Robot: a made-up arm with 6 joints.
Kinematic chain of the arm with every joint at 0, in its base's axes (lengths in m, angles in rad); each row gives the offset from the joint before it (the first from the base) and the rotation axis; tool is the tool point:
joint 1: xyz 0 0 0.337 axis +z
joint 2: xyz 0 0 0 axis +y
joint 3: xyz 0 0 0.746 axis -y
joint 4: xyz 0 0 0 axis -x
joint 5: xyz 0.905 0 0 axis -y
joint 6: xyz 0 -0.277 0 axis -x
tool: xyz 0 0 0
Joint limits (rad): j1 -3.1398..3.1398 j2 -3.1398..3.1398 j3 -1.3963..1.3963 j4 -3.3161..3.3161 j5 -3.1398..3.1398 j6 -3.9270..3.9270
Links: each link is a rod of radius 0.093 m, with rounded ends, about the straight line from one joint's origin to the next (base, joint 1, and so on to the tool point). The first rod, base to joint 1, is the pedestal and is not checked.
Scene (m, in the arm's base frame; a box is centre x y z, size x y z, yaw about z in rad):
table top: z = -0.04
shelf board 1: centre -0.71 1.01 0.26 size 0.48 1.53 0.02 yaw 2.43
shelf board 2: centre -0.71 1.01 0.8 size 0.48 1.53 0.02 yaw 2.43
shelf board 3: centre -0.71 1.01 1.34 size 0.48 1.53 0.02 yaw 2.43
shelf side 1: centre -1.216 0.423 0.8 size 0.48 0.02 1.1 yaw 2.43
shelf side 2: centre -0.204 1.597 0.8 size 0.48 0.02 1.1 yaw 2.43
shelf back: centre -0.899 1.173 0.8 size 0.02 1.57 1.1 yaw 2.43
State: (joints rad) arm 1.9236 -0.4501 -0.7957 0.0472 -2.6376 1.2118
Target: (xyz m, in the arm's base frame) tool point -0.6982 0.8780 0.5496
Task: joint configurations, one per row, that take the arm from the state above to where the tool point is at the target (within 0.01 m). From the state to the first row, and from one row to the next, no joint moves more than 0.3 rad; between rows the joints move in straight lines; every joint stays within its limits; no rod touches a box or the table.
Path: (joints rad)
1: 2.1101 -0.1571 -0.5941 0.1208 -2.6376 1.2118
2: 2.2966 0.1358 -0.3925 0.1943 -2.6376 1.2118
3: 2.4830 0.4288 -0.1908 0.2679 -2.6376 1.2118

